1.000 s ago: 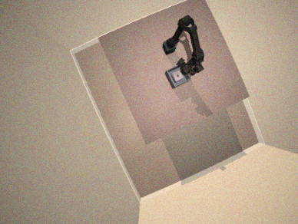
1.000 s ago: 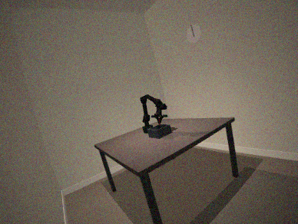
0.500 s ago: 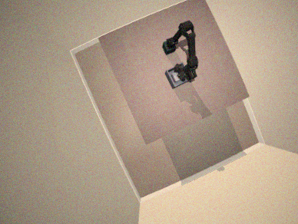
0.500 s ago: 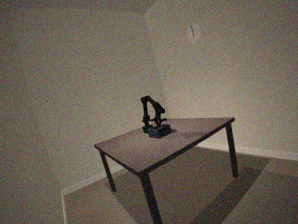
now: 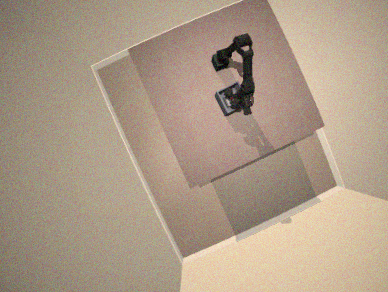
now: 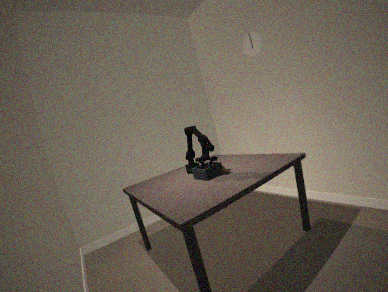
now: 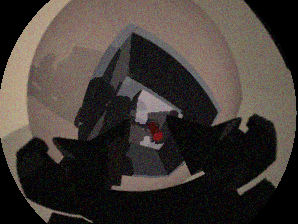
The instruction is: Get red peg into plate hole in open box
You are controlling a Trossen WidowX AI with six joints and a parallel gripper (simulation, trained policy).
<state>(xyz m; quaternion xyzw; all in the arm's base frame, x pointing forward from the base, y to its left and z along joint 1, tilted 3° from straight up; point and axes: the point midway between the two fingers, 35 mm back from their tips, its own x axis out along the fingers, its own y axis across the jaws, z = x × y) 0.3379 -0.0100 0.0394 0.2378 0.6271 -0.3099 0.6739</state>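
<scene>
Right now my gripper tip is 2 cm past the red peg, 1 cm to the right of it and 2 cm above it. Round my gripper tip: pale plate (2 cm behind, 1 cm to the left, 3 cm below); then open box (2 cm behind, 1 cm to the left, 5 cm below).
</scene>
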